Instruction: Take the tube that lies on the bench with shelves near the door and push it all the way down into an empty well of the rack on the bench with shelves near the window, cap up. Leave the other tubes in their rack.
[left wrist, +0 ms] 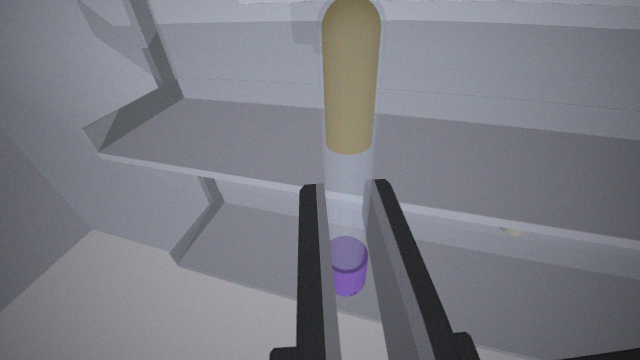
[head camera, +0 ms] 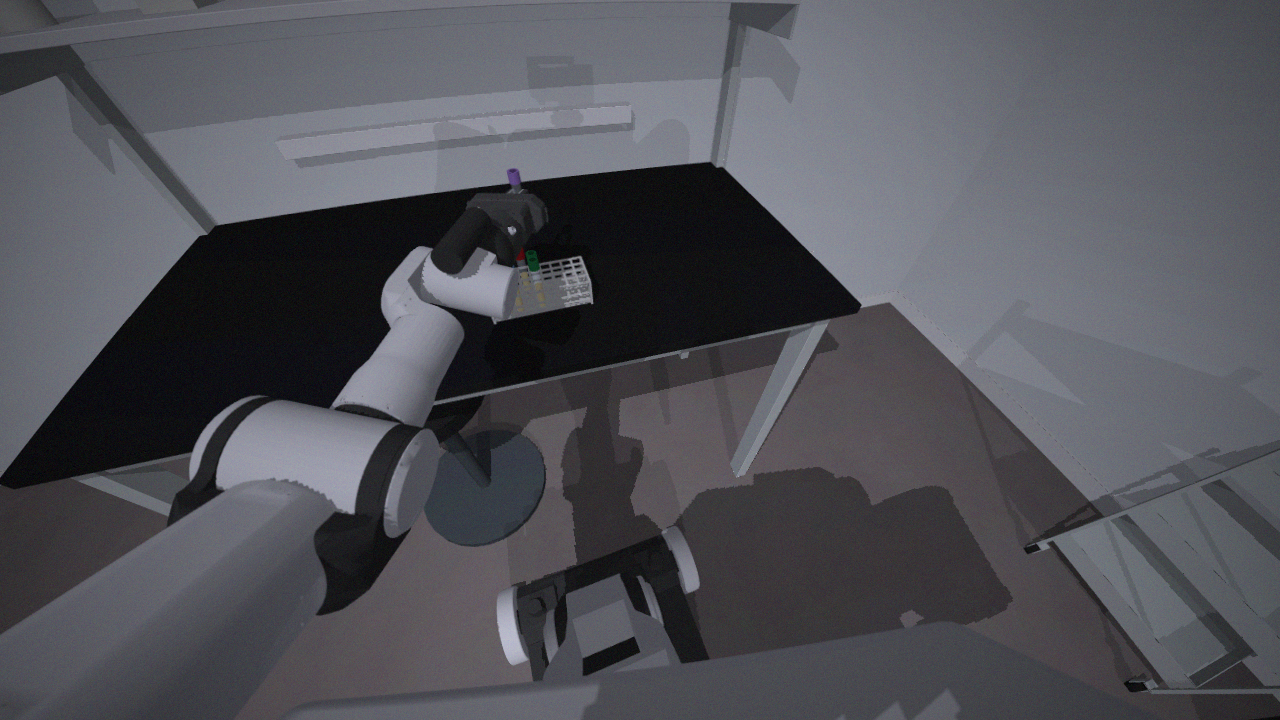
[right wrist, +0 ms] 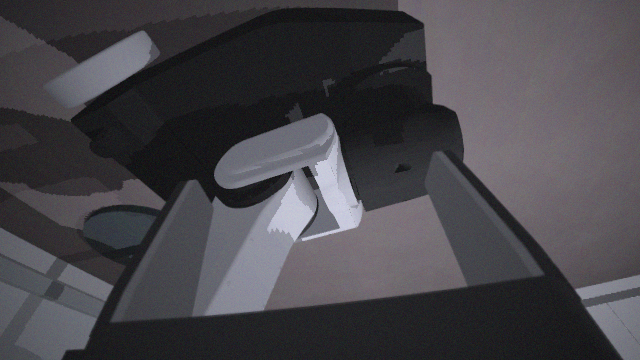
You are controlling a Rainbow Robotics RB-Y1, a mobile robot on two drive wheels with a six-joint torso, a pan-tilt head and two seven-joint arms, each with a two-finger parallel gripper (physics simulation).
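Frame: origin at the robot's base, x left, y back, z up, level; centimetres.
Where they show: left gripper, fingertip midpoint: (left wrist: 344, 198) (head camera: 519, 194); right gripper, fingertip midpoint: (right wrist: 316, 181).
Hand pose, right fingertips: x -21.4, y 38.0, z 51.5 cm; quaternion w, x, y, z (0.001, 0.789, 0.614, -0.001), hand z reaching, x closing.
Observation:
Things, the pixels of their top centre, and the offset from my right fingertips. "pt": a spot on its surface instead. Level surfaces: height alone.
- held tube, top centre: (left wrist: 344, 275) (head camera: 512, 170) dz +65.4, dx +16.3, dy -81.3 cm
- white rack, top centre: (head camera: 536, 277) dz +45.7, dx +16.5, dy -79.1 cm
- green-capped tube, surface spot: (head camera: 532, 259) pt dz +51.9, dx +16.6, dy -75.9 cm
- red-capped tube, surface spot: (head camera: 520, 256) pt dz +50.8, dx +18.4, dy -79.3 cm
- black bench, surface height: dz +40.0 cm
- round stool base, top centre: (head camera: 484, 481) (right wrist: 147, 247) dz -48.4, dx +53.0, dy -89.4 cm
The held tube (head camera: 513, 176) (left wrist: 349, 90) has a purple cap and a yellow filling. My left gripper (head camera: 517, 193) (left wrist: 344, 198) is shut on its clear part, and in the head view the cap points up above the fingers. The gripper is over the far part of the black bench, behind the rack. The white rack (head camera: 577, 291) stands on the bench, with open wells at its right side. A green-capped tube (head camera: 532, 259) and a red-capped tube (head camera: 520, 256) show in it; my left arm hides its left part. My right gripper (right wrist: 316, 181) is open and empty, away from the rack.
The black bench (head camera: 716, 259) has a shelf (head camera: 402, 22) above its back edge and a pale bar (head camera: 465, 129) on the wall behind. A round stool base (head camera: 487, 488) stands on the floor below the bench's front edge. The right wrist view shows my own base (right wrist: 300, 60).

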